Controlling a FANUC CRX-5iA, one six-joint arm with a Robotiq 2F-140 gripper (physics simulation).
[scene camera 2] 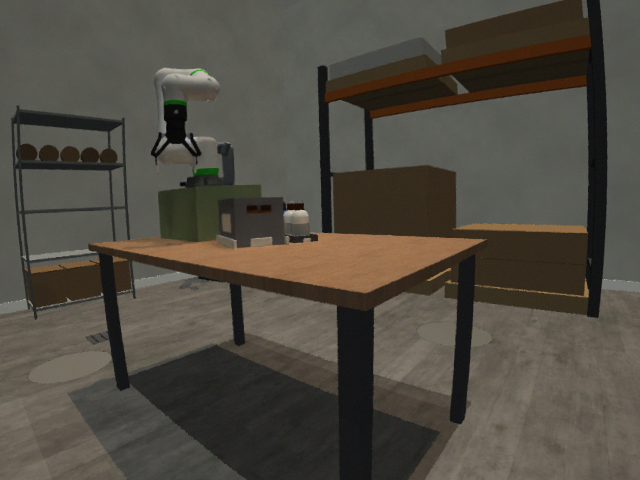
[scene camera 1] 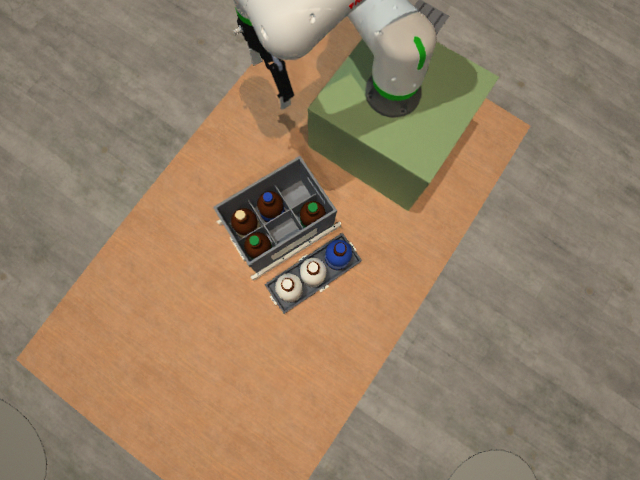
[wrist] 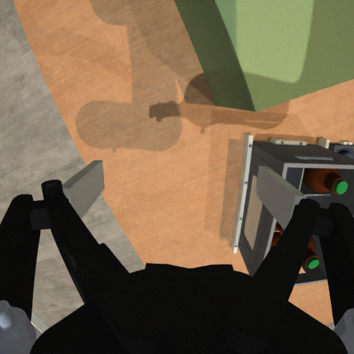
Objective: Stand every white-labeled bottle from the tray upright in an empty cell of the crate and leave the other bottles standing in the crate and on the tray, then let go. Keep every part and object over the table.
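Places are measured from the arm's base along level axes (x ahead, y left, z up), in centimetres.
Pixels of known places: gripper, between the fingertips: [scene camera 2: 176, 172] [scene camera 1: 271, 84]; arm's base, origin of its link: [scene camera 2: 206, 187] [scene camera 1: 393, 92].
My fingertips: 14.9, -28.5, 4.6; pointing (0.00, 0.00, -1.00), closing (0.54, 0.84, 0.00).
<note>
For each thing: its middle in the pictures, then the offset to it from my fingertips, as dx, dy, dz. "spot": a spot on its surface instead. Level surfaces: height alone.
- tray, a spot on its surface: [scene camera 1: 305, 295] spot: +42.1, +30.6, -28.8
- blue bottle, middle of its body: [scene camera 1: 338, 253] +27.8, +34.0, -21.1
- grey crate, middle of its body: [scene camera 1: 290, 232] [scene camera 2: 262, 220] +28.5, +19.2, -20.6
- cream-capped bottle, middle of its body: [scene camera 1: 244, 221] +31.7, +6.0, -20.8
- blue-capped bottle, middle of its body: [scene camera 1: 270, 205] +24.0, +10.3, -20.8
- wooden table, height of its surface: dz -29.3
My gripper [scene camera 1: 269, 80] [scene camera 2: 177, 162] [wrist: 180, 176] is open and empty, high above the table beyond the crate's back side. Two white-labeled bottles [scene camera 1: 288, 288] [scene camera 1: 313, 272] stand in the tray [scene camera 1: 305, 295] [scene camera 2: 310, 238], beside a blue bottle [scene camera 1: 338, 254] at its right end. The grey crate [scene camera 1: 283, 174] [scene camera 2: 266, 227] [wrist: 280, 152] holds a cream-capped bottle [scene camera 1: 242, 222], a blue-capped bottle [scene camera 1: 269, 205] and two green-capped bottles [scene camera 1: 312, 212] [scene camera 1: 256, 245]. The back-right and front-middle cells are empty in scene camera 1.
The green robot base block [scene camera 1: 361, 149] [scene camera 2: 178, 214] [wrist: 215, 55] stands right of the crate's back corner. The crate and tray lie close together on the wooden table [scene camera 1: 196, 335] [scene camera 2: 361, 258]. A shelf rack [scene camera 2: 324, 155] stands behind the table.
</note>
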